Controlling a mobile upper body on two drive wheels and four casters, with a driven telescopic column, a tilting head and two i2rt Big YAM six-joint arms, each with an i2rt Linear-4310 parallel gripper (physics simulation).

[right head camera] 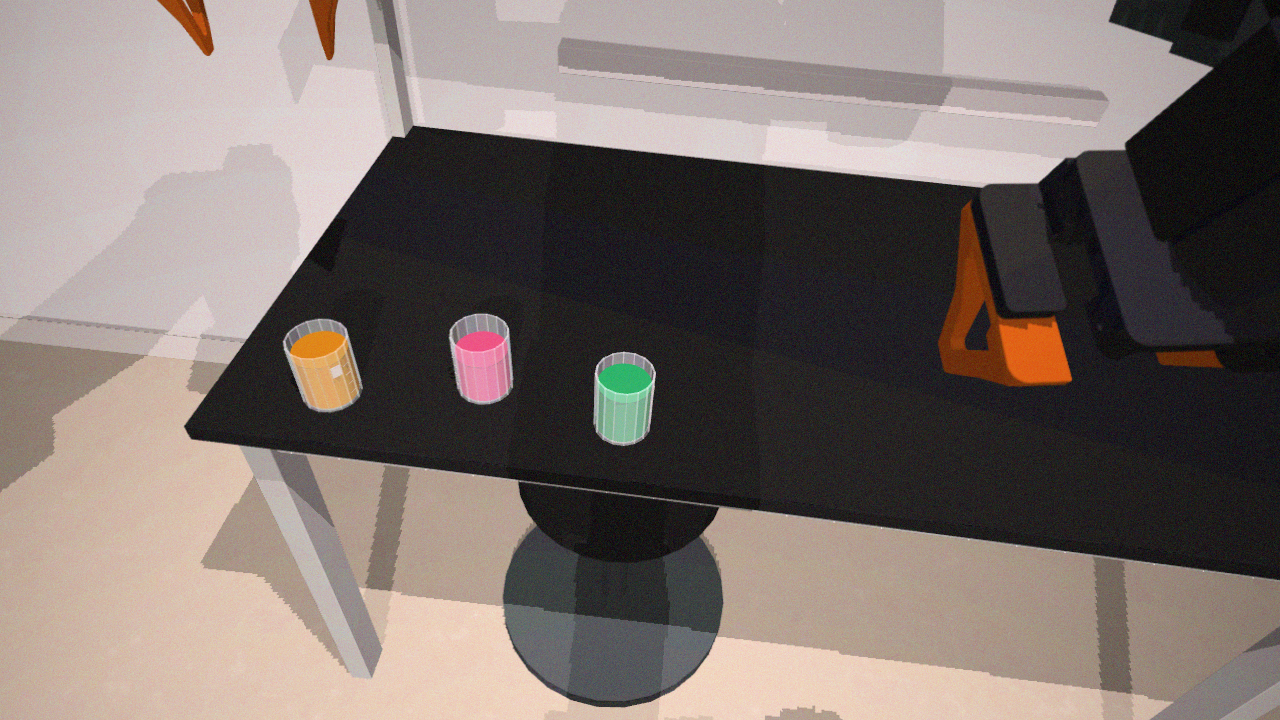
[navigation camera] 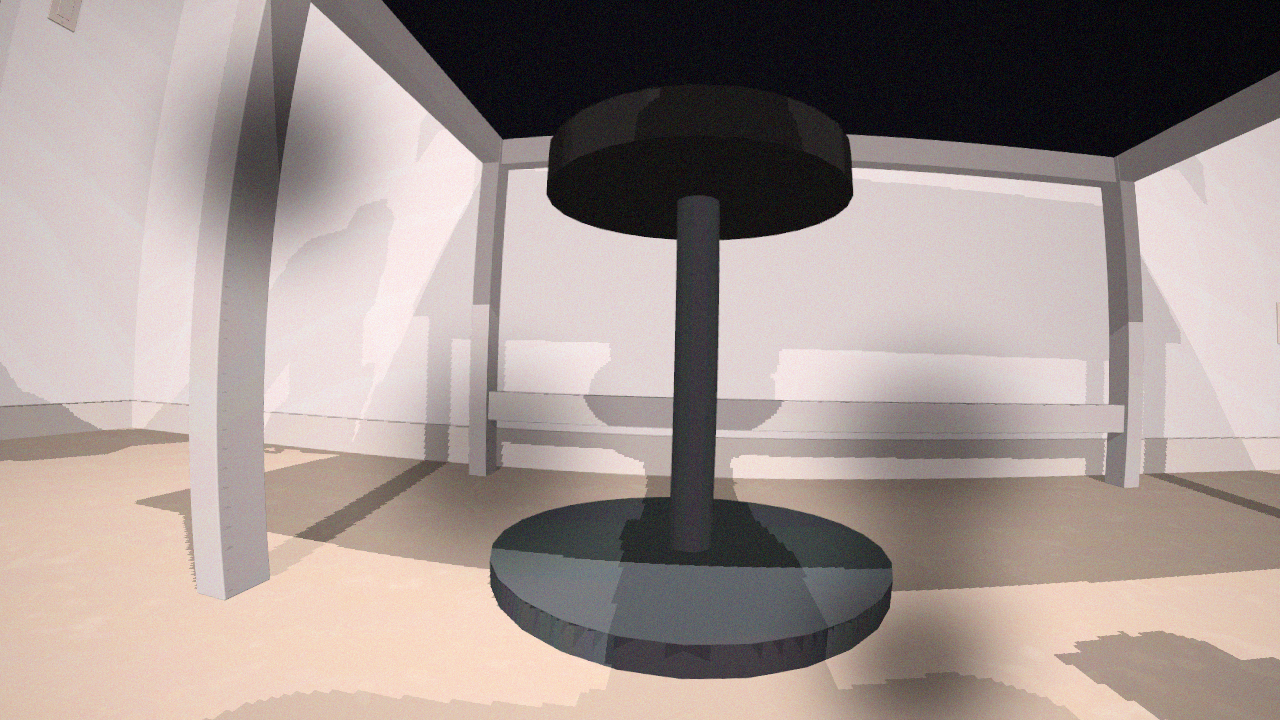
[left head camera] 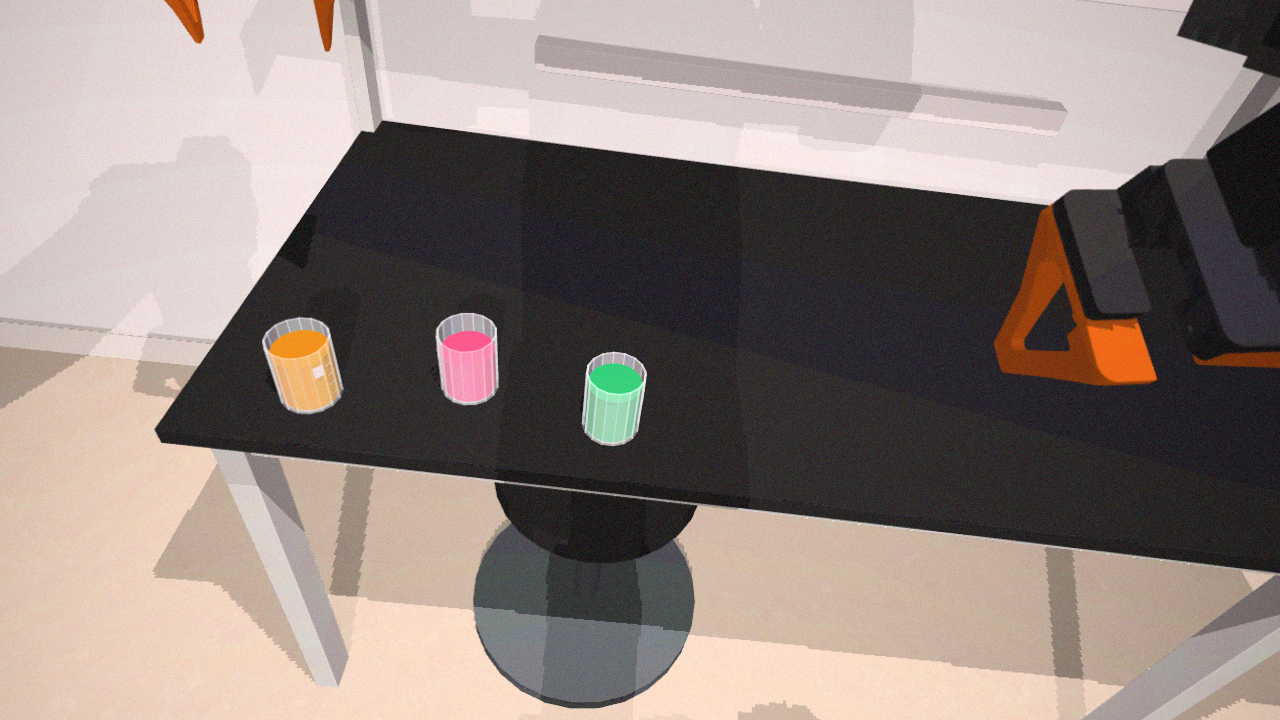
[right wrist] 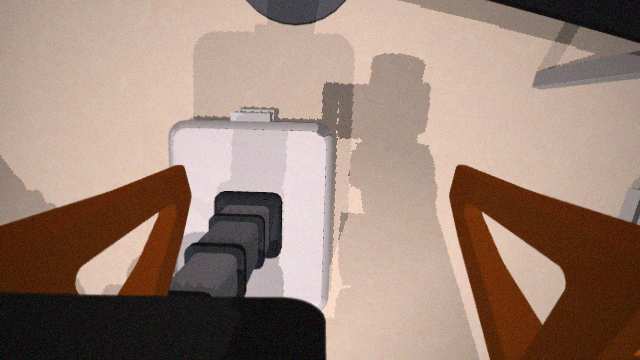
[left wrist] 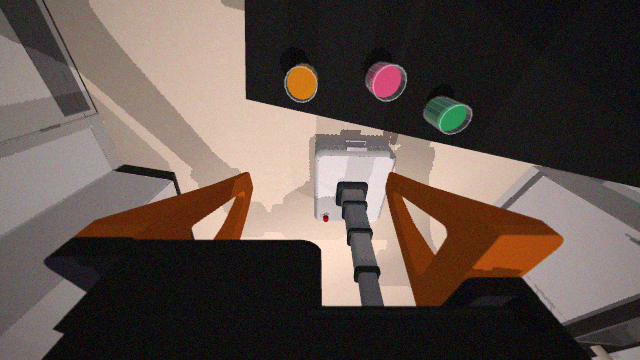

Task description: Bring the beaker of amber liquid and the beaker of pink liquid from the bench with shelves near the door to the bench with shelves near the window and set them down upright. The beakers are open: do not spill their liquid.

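The beaker of amber liquid (left head camera: 305, 374) (right head camera: 324, 374) (left wrist: 301, 83) stands upright near the left end of the black bench top (left head camera: 626, 232) (right head camera: 644, 232) (left wrist: 550, 60). The beaker of pink liquid (left head camera: 468, 362) (right head camera: 482, 362) (left wrist: 386, 81) stands upright to the right of it. My left gripper (left head camera: 262, 40) (right head camera: 270, 53) (left wrist: 319, 179) is open and empty, above and beyond the bench's left end in the head views. My right gripper (right wrist: 320, 180) is open and empty; in the head views it is at the right, above the bench, well apart from the beakers. Which bench this is, I cannot tell.
A beaker of green liquid (left head camera: 613, 401) (right head camera: 623, 401) (left wrist: 448, 115) stands right of the pink one, near the front edge. A round stool (left head camera: 583, 658) (right head camera: 613, 658) (navigation camera: 698, 161) stands partly under the bench. A bench leg (left head camera: 286, 573) (navigation camera: 228, 358) is at the left.
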